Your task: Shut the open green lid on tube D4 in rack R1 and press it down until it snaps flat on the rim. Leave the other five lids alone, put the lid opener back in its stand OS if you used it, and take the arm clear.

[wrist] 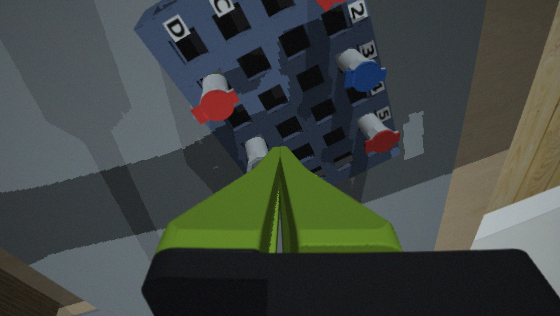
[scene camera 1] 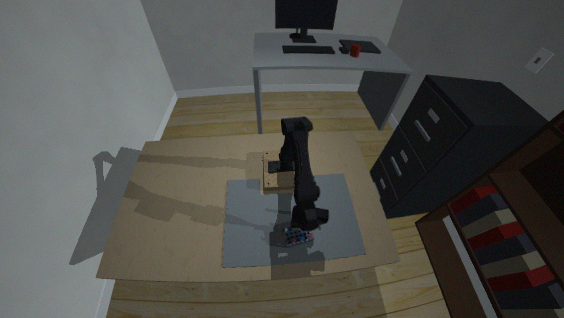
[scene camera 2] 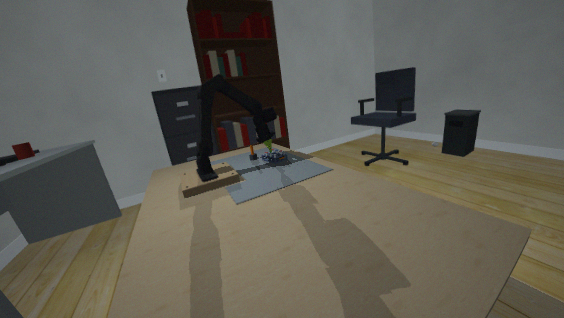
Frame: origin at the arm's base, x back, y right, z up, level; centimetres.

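Seen in the pictures: gripper, fingertip midpoint: (wrist: 280,158) (scene camera 1: 296,228) (scene camera 2: 271,151); arm's base at its link origin: (scene camera 1: 286,166) (scene camera 2: 206,173).
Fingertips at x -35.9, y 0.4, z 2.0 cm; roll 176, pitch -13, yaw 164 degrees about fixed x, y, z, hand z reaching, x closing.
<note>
Pixels of each thing's top centre, then the offset from my fingertips to it. "spot": a spot on its surface instead. Level surfaces: height alone.
- blue rack R1 at its top centre: (wrist: 323,150) (scene camera 1: 297,231) (scene camera 2: 273,149) dy -0.4, dx -1.8, dz +0.9 cm
- grey mat at its surface level: dz -5.3 cm
- tube D4 at a spot on its surface: (wrist: 256,148) spot: dy +0.1, dx +0.9, dz -1.4 cm
- red-lidded tube at its top centre: (wrist: 216,107) dy -3.2, dx +1.6, dz -0.4 cm
- blue lid at its top centre: (wrist: 367,77) dy -2.2, dx -4.5, dz -0.4 cm
- orange lid opener at its top centre: (scene camera 2: 251,145) dy -12.3, dx +6.3, dz +3.2 cm
- table at its surface level: dz -5.6 cm
The blue rack R1 (scene camera 1: 298,238) (scene camera 2: 275,157) (wrist: 282,70) stands on the grey mat (scene camera 1: 245,210) (scene camera 2: 250,192). My green-fingered gripper (scene camera 2: 270,150) (wrist: 280,158) is shut and empty, its tips over the rack beside tube D4. In the wrist view the whitish body of tube D4 (wrist: 256,148) shows left of the tips; its green lid is hidden behind the fingers, so its angle cannot be told. A red-lidded tube (wrist: 216,104) stands in D2. On the far row are a blue lid (wrist: 366,75) and a red lid (wrist: 383,141). The orange lid opener (scene camera 2: 252,150) is upright in its dark stand (scene camera 2: 253,157).
Part of another red lid (wrist: 330,4) shows at the wrist view's top edge. The arm's wooden base (scene camera 1: 277,186) (scene camera 2: 212,186) is on the table (scene camera 1: 170,240) (scene camera 2: 350,210). A cabinet (scene camera 1: 450,130), bookshelf and desk (scene camera 1: 330,62) stand around the table.
</note>
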